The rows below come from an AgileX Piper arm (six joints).
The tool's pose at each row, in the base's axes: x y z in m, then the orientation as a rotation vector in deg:
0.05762, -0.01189, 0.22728, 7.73, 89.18, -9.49
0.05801, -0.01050, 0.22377, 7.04, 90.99, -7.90
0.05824, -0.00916, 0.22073, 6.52, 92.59, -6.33
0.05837, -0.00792, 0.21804, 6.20, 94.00, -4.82
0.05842, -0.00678, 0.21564, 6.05, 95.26, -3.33
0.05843, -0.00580, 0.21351, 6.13, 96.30, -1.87
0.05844, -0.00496, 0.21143, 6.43, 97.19, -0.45
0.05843, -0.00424, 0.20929, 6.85, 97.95, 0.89
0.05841, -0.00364, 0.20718, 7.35, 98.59, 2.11
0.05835, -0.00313, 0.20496, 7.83, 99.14, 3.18
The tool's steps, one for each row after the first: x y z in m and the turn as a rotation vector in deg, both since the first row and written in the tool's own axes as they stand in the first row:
0.00348, 0.00150, 0.00008, -1.51, 1.76, 0.41
0.00650, 0.00292, 0.00002, -2.88, 3.35, 0.94
0.00916, 0.00421, -0.00012, -4.06, 4.77, 1.56
0.01154, 0.00538, -0.00031, -5.12, 6.07, 2.28
0.01365, 0.00639, -0.00051, -6.00, 7.17, 3.14
0.01571, 0.00725, -0.00069, -6.71, 8.16, 4.13
0.01784, 0.00800, -0.00086, -7.29, 9.03, 5.15
0.01993, 0.00862, -0.00101, -7.74, 9.79, 6.15
0.02214, 0.00915, -0.00119, -8.11, 10.45, 7.05

